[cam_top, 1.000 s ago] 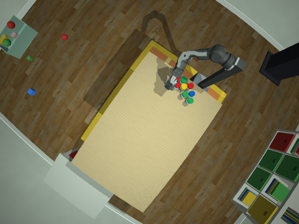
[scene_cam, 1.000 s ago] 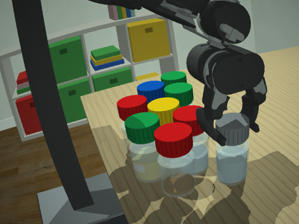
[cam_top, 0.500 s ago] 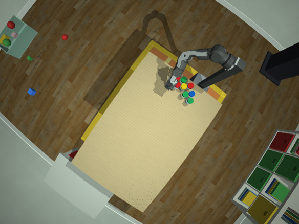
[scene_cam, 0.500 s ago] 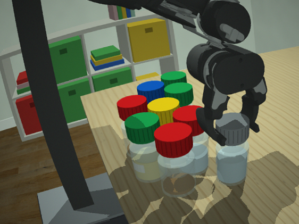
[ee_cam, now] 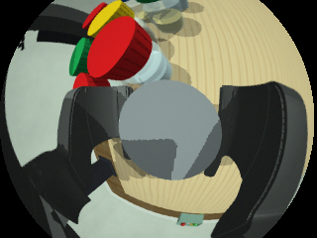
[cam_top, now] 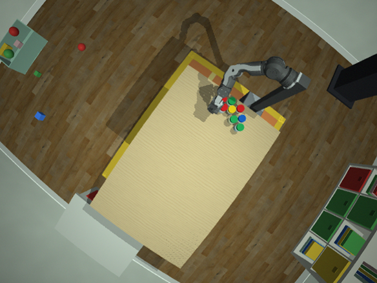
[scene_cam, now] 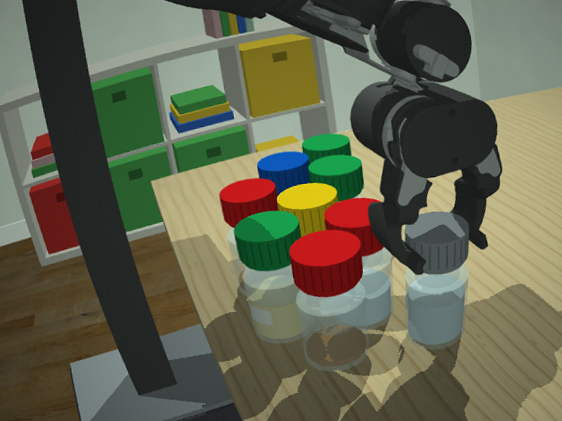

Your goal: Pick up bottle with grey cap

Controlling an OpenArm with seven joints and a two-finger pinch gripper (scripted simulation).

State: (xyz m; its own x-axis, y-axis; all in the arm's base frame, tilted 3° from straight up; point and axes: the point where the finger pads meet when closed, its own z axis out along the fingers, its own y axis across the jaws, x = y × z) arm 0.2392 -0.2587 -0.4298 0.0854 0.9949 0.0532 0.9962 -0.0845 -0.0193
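The grey-capped bottle is 40 mm below my hand. Also, from my hand: blue-capped bottle: 220 mm to the left, 40 mm below, 40 mm behind.
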